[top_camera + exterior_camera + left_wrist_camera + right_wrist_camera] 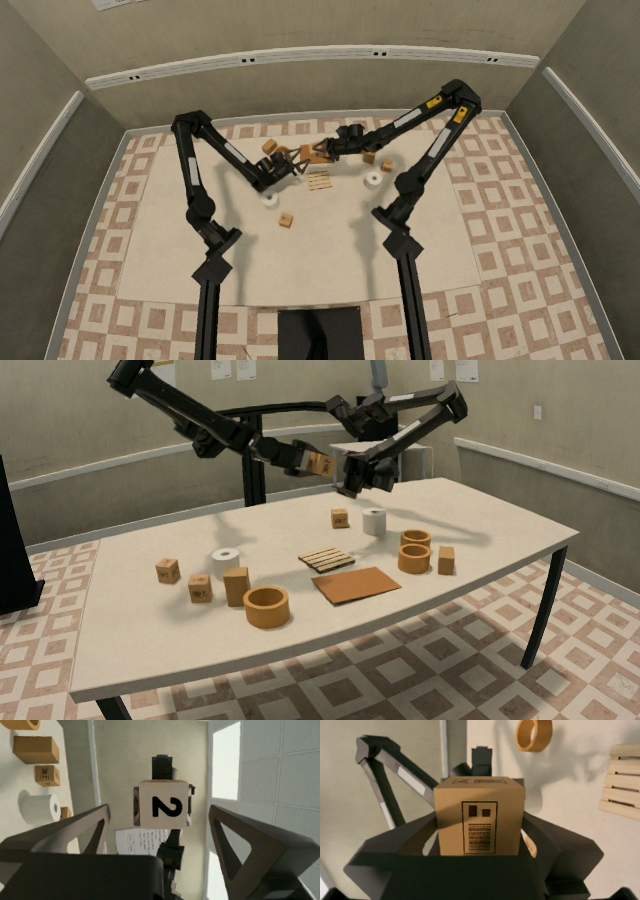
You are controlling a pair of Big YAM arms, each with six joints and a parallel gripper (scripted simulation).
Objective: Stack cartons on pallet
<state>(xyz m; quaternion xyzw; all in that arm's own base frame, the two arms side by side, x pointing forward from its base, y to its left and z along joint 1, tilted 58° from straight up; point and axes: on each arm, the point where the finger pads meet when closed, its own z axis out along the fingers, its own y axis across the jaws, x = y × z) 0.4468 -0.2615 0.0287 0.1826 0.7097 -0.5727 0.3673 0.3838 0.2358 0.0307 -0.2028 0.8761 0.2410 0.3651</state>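
Now: right hand right at the carton. From my right hand the other things lie so: plain box 10 cm ahead, 31 cm to the right, 24 cm below.
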